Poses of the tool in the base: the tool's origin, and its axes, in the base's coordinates. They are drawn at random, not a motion.
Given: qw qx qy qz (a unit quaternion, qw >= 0); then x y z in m.
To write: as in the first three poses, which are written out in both.
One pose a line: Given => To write
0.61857, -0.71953, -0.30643, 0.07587, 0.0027, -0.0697, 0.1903 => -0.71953, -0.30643, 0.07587, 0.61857, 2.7, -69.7, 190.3
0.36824, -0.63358, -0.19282, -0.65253, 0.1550, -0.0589, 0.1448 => -0.63358, -0.19282, -0.65253, 0.36824, 155.0, -58.9, 144.8
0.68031, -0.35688, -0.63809, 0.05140, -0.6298, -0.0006, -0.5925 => -0.35688, -0.63809, 0.05140, 0.68031, -629.8, -0.6, -592.5
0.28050, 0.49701, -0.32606, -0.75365, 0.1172, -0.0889, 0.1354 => 0.49701, -0.32606, -0.75365, 0.28050, 117.2, -88.9, 135.4
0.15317, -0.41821, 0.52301, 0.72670, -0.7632, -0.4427, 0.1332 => -0.41821, 0.52301, 0.72670, 0.15317, -763.2, -442.7, 133.2
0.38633, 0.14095, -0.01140, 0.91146, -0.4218, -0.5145, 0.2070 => 0.14095, -0.01140, 0.91146, 0.38633, -421.8, -514.5, 207.0
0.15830, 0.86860, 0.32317, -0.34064, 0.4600, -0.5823, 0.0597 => 0.86860, 0.32317, -0.34064, 0.15830, 460.0, -582.3, 59.7
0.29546, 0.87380, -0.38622, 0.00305, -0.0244, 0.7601, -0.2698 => 0.87380, -0.38622, 0.00305, 0.29546, -24.4, 760.1, -269.8
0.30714, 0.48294, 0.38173, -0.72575, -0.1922, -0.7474, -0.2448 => 0.48294, 0.38173, -0.72575, 0.30714, -192.2, -747.4, -244.8
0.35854, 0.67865, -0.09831, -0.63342, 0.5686, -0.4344, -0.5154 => 0.67865, -0.09831, -0.63342, 0.35854, 568.6, -434.4, -515.4
